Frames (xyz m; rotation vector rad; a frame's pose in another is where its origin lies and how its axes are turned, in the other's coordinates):
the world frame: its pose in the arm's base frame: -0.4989 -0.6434 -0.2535 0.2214 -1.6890 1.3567
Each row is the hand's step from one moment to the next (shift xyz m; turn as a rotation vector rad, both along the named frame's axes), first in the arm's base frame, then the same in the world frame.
Working: the arm's base frame: its pose in the world frame: 0.1599 -0.2474 -0.8002 -0.2214 1.6890 -1.3567

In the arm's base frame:
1: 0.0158 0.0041 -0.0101 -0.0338 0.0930 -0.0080
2: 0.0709 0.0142 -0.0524 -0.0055 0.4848 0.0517
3: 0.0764 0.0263 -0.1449 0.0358 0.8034 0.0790
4: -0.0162 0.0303 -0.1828 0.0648 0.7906 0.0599
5: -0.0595 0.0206 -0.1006 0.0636 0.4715 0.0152
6: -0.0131 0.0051 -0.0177 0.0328 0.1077 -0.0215
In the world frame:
1: -0.0146 -0.0017 -0.0123 0.0489 0.0617 -0.0605
2: -0.0724 -0.0044 -0.0521 0.2292 0.1500 -0.4034
3: -0.1389 0.0591 -0.0689 0.3500 0.2246 -0.6928
4: -0.1139 0.1451 -0.0240 0.3149 0.2143 -0.6984
5: -0.0331 0.1135 0.0107 0.1589 0.1258 -0.4307
6: -0.0038 0.0222 0.0021 0.0078 0.0340 -0.1092

